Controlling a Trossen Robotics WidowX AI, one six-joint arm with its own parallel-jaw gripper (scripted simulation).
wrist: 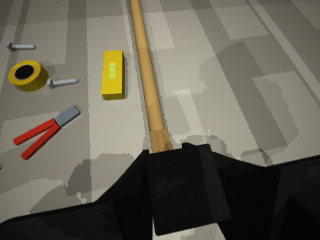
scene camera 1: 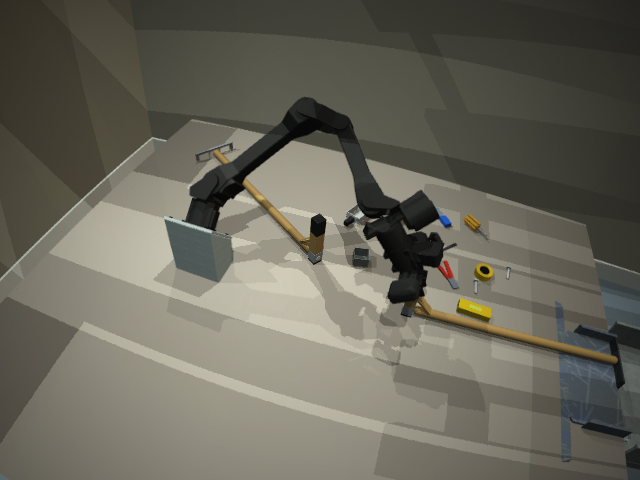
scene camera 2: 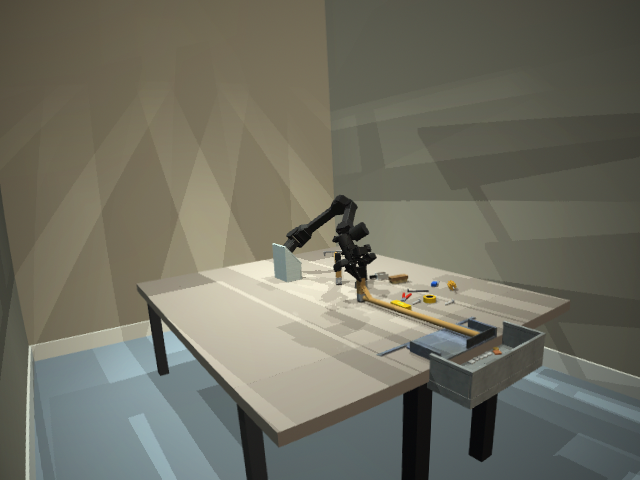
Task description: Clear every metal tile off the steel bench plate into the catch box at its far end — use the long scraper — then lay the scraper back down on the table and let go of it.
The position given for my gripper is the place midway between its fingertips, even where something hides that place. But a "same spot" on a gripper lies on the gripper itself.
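You can see my gripper in scene camera 2 (pixel 363 280), and it's there in scene camera 1 and the wrist view as well. On my gripper, (wrist: pixel 256 195) and (scene camera 1: pixel 419 275) are the same spot.
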